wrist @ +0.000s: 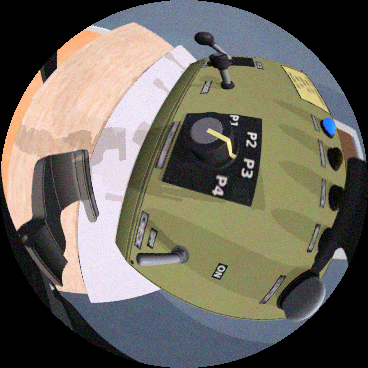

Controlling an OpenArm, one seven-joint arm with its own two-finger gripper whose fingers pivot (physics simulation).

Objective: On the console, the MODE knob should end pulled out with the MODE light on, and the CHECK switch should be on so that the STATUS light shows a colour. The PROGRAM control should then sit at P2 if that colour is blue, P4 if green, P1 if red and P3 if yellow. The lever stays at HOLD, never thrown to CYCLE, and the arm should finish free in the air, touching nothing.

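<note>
The olive console (200,215) fills much of the wrist view. My gripper (183,204) is wide open and empty, its fingers at the left and right sides. The MODE knob (220,61) stands out on a grey shaft at the top. The PROGRAM control (206,131) has its yellow pointer turned towards P3. The CHECK switch (160,258) leans to the OFF side, away from ON. A black-balled lever (204,38) rises at the top; its slot labels are too small to read. A blue light (329,126) is lit at the right; its label is unreadable.
Unlit dark lamps (335,158) (336,198) line the console's right side. A dark grey round knob (302,296) is close by the right finger; contact cannot be told. A yellow note (306,87) is at the upper right. White sheet (107,260) and wood table (65,100) lie left.
</note>
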